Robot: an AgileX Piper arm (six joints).
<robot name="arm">
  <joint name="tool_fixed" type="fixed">
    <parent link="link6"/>
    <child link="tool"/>
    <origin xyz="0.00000 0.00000 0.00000" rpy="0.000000 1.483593 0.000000"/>
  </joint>
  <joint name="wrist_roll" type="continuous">
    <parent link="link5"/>
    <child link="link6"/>
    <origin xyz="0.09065 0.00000 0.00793" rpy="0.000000 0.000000 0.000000"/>
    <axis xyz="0.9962 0 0.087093"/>
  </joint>
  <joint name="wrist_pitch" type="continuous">
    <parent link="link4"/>
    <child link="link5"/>
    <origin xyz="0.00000 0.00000 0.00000" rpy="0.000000 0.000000 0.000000"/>
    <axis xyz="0 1 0"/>
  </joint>
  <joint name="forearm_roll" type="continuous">
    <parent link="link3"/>
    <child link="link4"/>
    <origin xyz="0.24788 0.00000 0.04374" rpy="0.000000 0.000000 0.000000"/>
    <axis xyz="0.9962 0 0.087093"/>
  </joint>
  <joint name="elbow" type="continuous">
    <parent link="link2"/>
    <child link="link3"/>
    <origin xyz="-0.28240 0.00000 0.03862" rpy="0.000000 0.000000 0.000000"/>
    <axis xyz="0 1 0"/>
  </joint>
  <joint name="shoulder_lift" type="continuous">
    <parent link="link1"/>
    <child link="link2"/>
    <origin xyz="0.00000 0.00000 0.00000" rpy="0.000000 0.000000 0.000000"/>
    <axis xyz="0 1 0"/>
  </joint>
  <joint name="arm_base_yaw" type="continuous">
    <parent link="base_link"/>
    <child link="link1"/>
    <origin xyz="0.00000 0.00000 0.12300" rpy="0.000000 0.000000 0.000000"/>
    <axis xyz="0 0 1"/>
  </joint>
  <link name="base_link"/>
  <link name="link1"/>
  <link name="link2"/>
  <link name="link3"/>
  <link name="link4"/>
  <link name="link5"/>
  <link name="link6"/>
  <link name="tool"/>
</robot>
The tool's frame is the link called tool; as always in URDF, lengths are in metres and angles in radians. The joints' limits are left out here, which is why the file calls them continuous.
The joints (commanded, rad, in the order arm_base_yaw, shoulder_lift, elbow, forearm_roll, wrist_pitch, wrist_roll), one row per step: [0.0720, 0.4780, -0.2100, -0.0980, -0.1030, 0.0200]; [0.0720, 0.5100, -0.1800, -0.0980, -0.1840, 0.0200]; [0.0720, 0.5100, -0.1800, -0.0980, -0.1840, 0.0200]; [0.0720, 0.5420, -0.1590, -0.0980, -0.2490, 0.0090]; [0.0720, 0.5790, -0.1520, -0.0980, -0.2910, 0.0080]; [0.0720, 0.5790, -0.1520, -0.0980, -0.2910, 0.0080]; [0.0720, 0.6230, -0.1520, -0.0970, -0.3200, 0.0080]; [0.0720, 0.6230, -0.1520, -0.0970, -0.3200, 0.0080]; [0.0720, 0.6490, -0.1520, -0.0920, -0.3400, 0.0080]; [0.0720, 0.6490, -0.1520, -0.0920, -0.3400, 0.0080]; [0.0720, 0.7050, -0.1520, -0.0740, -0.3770, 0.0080]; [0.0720, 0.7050, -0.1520, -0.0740, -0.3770, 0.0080]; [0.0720, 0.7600, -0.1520, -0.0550, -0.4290, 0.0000]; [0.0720, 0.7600, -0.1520, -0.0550, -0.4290, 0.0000]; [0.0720, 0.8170, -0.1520, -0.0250, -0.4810, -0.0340]
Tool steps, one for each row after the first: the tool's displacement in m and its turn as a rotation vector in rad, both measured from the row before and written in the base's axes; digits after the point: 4 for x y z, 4 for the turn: [0.0035, 0.0010, -0.0064, 0.0030, -0.0184, 0.0077]; [0.0000, 0.0000, 0.0000, 0.0000, 0.0000, 0.0000]; [0.0032, 0.0008, -0.0049, -0.0084, -0.0126, 0.0067]; [0.0042, 0.0007, -0.0029, 0.0001, 0.0022, 0.0040]; [0.0000, 0.0000, 0.0000, 0.0000, 0.0000, 0.0000]; [0.0053, 0.0006, -0.0027, 0.0008, 0.0152, 0.0023]; [0.0000, 0.0000, 0.0000, 0.0000, 0.0000, 0.0000]; [0.0031, 0.0002, -0.0015, 0.0049, 0.0065, -0.0002]; [0.0000, 0.0000, 0.0000, 0.0000, 0.0000, 0.0000]; [0.0066, 0.0002, -0.0040, 0.0162, 0.0203, -0.0049]; [0.0000, 0.0000, 0.0000, 0.0000, 0.0000, 0.0000]; [0.0065, 0.0001, -0.0028, 0.0101, 0.0036, -0.0053]; [0.0000, 0.0000, 0.0000, 0.0000, 0.0000, 0.0000]; [0.0066, -0.0006, -0.0035, -0.0075, 0.0039, -0.0107]
